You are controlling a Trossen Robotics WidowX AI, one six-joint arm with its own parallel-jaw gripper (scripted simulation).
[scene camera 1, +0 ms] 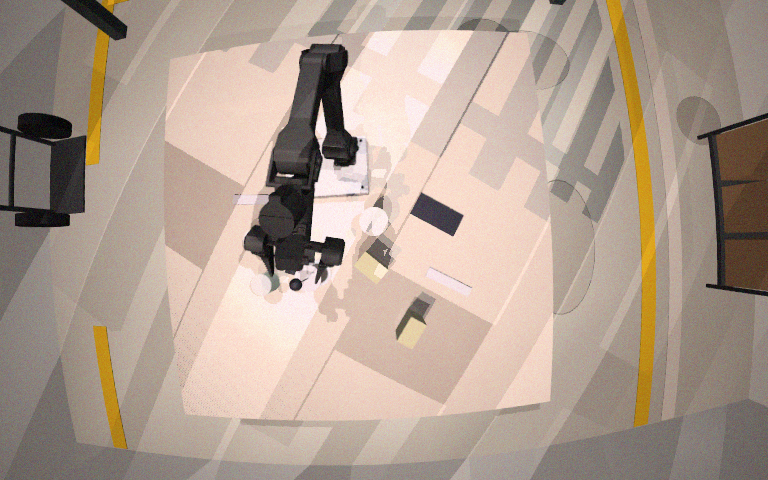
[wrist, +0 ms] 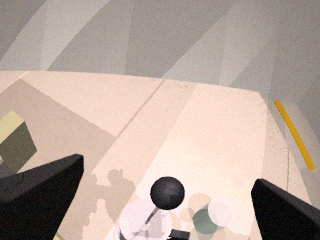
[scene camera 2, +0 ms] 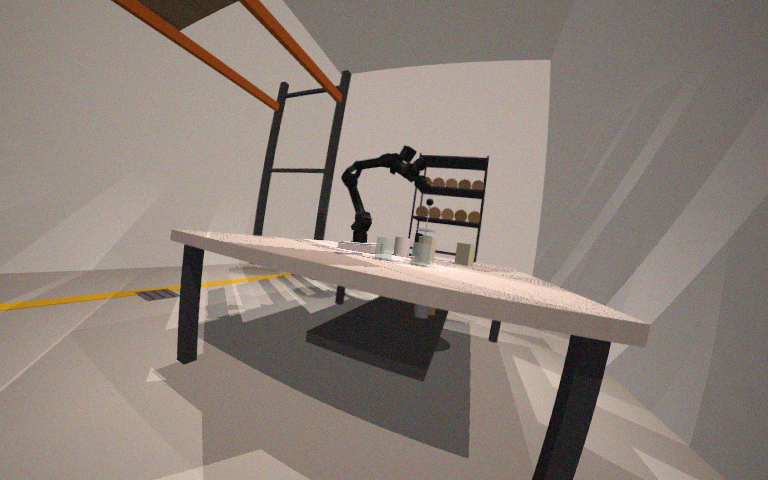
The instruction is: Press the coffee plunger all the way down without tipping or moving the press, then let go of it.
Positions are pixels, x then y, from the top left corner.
Scene:
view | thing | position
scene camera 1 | my gripper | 293, 279
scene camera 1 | coffee press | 303, 280
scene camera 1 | dark slab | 427, 209
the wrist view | my gripper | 172, 178

